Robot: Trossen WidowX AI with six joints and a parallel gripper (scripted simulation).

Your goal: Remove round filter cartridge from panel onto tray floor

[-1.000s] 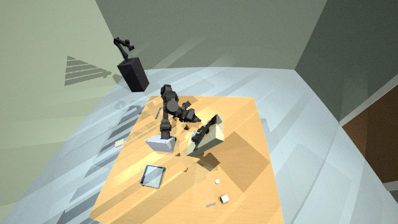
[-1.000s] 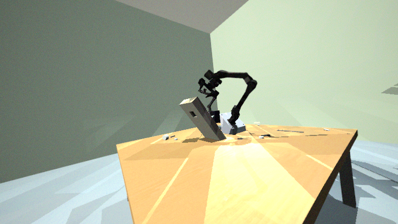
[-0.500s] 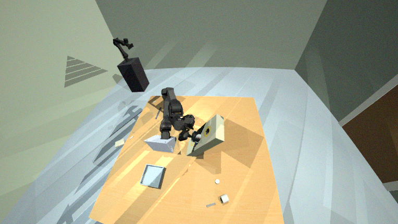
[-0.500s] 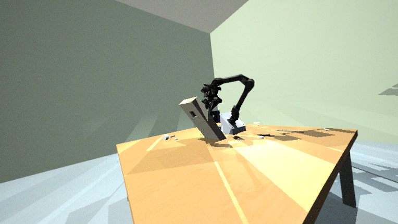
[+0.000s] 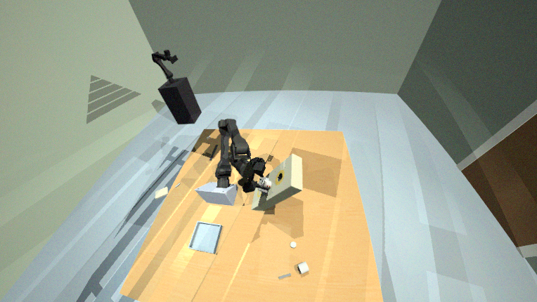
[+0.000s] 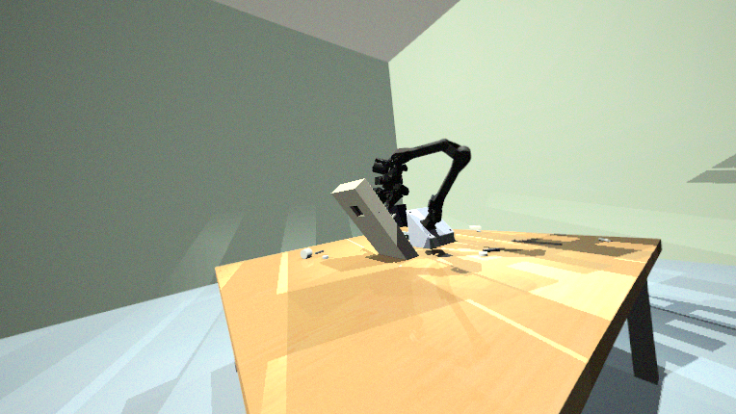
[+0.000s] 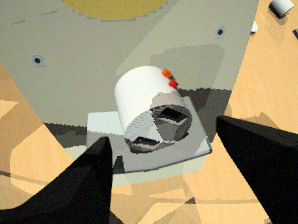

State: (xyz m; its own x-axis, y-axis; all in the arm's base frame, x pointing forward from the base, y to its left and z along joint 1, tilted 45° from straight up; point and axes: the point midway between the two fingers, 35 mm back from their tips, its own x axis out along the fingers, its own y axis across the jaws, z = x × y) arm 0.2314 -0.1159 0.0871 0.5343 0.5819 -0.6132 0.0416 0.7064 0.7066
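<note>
The white round cartridge is 20 mm below my gripper tip and 10 mm ahead of it. From my gripper tip the other things lie so: cream service panel 60 mm ahead, 40 mm below, 10 mm to the left; grey square tray 320 mm behind, 260 mm to the right, 200 mm below.
</note>
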